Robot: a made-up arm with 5 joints.
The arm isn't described. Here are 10 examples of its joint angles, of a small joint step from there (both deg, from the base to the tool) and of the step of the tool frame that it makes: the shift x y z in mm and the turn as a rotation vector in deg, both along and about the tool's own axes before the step.
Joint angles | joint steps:
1: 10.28 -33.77 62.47 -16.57 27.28 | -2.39 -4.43 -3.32 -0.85 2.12
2: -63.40 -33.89 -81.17 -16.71 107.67 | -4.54 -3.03 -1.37 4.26 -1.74
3: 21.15 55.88 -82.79 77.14 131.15 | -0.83 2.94 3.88 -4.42 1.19
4: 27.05 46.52 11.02 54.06 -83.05 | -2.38 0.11 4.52 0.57 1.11
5: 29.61 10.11 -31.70 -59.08 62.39 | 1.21 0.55 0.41 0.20 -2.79
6: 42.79 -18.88 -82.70 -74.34 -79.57 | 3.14 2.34 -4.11 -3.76 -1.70
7: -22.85 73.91 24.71 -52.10 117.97 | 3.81 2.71 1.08 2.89 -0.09
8: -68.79 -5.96 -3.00 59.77 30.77 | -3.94 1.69 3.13 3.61 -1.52
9: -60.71 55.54 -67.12 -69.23 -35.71 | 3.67 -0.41 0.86 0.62 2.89
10: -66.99 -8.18 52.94 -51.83 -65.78 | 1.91 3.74 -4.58 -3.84 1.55
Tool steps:
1: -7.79 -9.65 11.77 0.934 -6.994 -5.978
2: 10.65 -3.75 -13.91 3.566 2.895 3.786
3: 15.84 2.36 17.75 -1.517 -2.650 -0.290
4: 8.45 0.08 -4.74 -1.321 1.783 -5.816
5: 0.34 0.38 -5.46 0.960 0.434 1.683
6: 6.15 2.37 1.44 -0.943 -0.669 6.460
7: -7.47 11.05 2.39 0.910 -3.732 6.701
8: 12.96 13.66 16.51 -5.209 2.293 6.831
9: -3.56 -14.40 9.69 -5.735 0.139 -3.311
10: 3.70 -1.63 6.84 -1.632 -5.074 0.712
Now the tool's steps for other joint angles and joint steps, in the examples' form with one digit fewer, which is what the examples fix.
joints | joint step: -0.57 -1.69 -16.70 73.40 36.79 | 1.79 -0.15 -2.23 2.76 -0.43
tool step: -3.2 -4.0 -8.3 1.63 1.32 0.61
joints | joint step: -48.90 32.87 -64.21 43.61 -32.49 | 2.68 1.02 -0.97 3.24 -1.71
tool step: 0.7 -12.1 -2.9 2.94 3.32 -1.87
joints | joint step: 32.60 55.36 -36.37 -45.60 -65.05 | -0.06 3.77 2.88 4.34 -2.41
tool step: -5.9 -13.8 -21.0 3.87 8.91 -5.67
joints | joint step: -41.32 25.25 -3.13 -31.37 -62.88 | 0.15 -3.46 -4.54 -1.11 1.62
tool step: -4.1 14.0 20.5 -2.58 -7.78 4.30
